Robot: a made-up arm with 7 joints.
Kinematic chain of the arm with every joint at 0, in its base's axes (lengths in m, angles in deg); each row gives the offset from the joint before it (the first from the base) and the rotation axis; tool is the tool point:
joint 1: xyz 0 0.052 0 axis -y
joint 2: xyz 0 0.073 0 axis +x
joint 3: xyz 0 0 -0.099 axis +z
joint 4: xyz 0 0 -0.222 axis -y
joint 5: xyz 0 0 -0.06 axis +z
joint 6: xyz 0 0 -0.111 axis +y
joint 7: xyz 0 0 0 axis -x
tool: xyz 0 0 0
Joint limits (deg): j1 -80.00..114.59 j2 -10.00..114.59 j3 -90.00..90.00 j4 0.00..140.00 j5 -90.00..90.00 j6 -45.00..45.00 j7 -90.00..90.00
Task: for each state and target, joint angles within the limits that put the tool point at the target. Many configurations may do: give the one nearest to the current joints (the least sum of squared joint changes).
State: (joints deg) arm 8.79 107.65 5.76 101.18 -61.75 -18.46 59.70
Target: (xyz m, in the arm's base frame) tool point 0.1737 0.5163 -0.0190
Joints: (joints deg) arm 24.02 78.43 -2.95 62.10 -61.75 -18.46 59.70
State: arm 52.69 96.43 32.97 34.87 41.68 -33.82 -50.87
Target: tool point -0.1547 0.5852 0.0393
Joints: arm 89.37 104.73 41.29 17.01 41.68 -33.82 -50.87
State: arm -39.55 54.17 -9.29 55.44 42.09 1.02 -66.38
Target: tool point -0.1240 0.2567 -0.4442
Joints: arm -25.01 18.47 -14.29 27.07 42.09 1.02 -66.38
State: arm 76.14 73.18 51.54 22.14 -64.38 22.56 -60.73
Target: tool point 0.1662 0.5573 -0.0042
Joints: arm 65.46 58.87 54.85 41.48 -64.38 22.56 -60.73
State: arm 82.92 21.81 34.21 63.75 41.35 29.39 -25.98
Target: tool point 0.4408 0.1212 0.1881
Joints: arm 104.80 -5.02 28.57 27.45 41.35 29.39 -25.98
